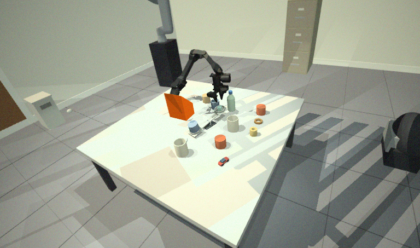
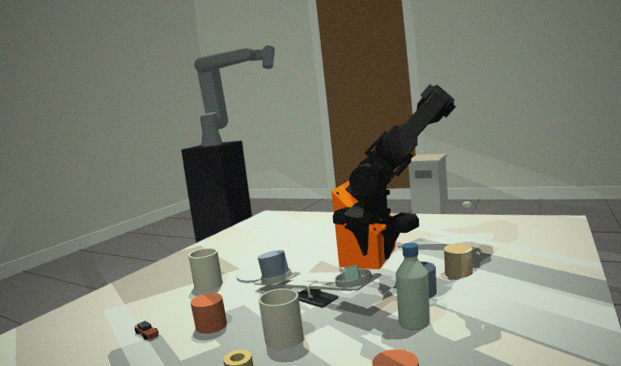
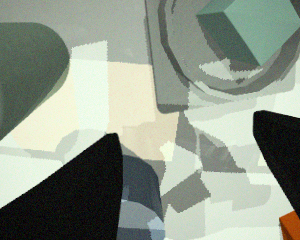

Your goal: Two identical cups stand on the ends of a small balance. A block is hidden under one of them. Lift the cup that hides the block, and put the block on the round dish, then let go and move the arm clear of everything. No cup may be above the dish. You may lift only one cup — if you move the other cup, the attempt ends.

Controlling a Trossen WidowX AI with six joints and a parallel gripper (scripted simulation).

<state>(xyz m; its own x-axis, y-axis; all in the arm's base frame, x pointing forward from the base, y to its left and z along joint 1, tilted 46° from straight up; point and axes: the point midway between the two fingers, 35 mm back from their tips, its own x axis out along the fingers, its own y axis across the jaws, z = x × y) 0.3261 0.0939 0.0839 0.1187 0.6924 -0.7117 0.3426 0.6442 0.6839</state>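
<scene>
Right now my gripper tip is 39 cm to the left of the round light-blue dish, 14 cm past it and 12 cm above it. Also, from my gripper tip: green bottle: 9 cm to the left, 6 cm ahead, 1 cm below; then yellow spool: 32 cm ahead, 18 cm to the right, 9 cm below; then tan cylinder: 19 cm behind, 18 cm to the left, 8 cm below.
</scene>
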